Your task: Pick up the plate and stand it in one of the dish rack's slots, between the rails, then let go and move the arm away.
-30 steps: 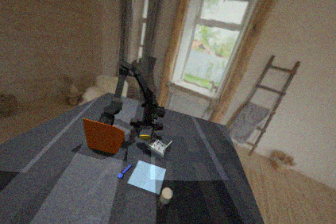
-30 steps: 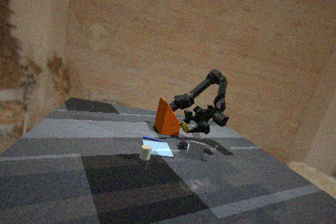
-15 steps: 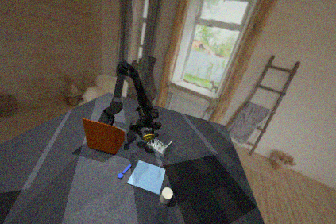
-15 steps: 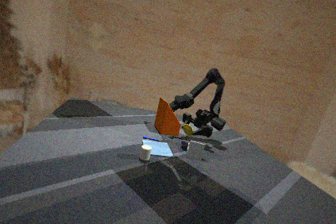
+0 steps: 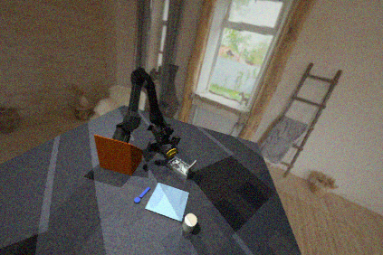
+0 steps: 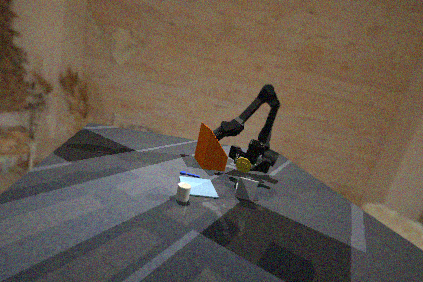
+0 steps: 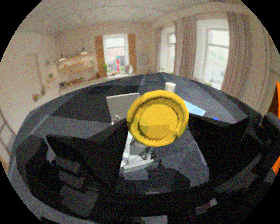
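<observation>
Right now the dish rack is 5 cm ahead of my gripper tip, 1 cm to the left of it and 7 cm below it. Round my gripper tip: light blue sheet (4 cm ahead, 19 cm to the right, 9 cm below); then blue spoon (8 cm behind, 20 cm to the right, 9 cm below); then yellow plate (right at my gripper tip).
</observation>
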